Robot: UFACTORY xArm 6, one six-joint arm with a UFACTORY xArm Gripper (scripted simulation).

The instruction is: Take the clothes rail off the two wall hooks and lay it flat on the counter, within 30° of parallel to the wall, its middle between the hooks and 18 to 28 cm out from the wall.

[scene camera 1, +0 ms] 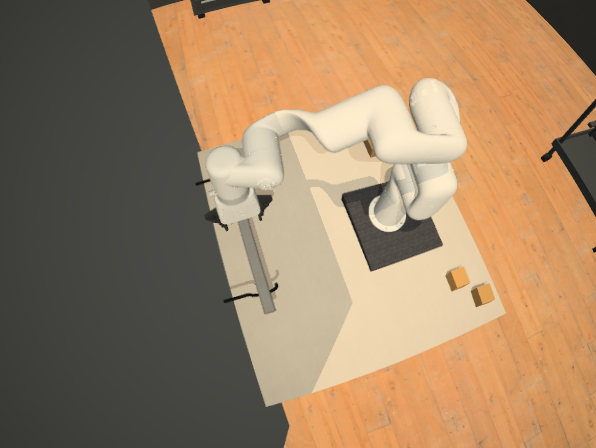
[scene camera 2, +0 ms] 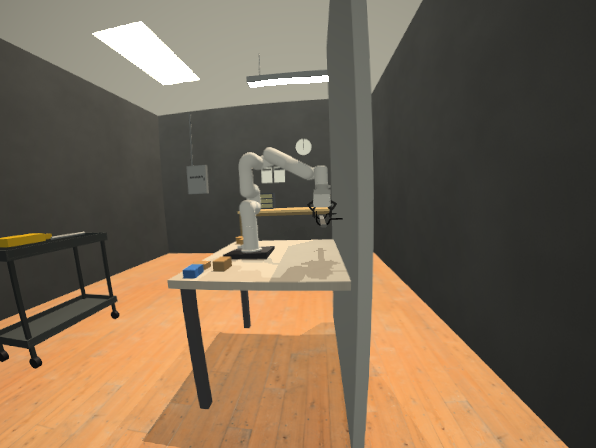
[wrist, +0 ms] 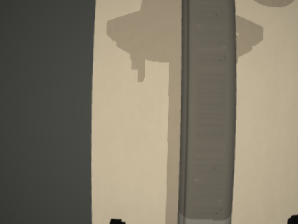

Note:
In view: a grey clothes rail [scene camera 1: 263, 290] and a wall panel [scene camera 1: 120, 326].
The grey clothes rail also shows in the wrist view [wrist: 208, 42]. The wall panel also shows in the wrist view [wrist: 53, 53].

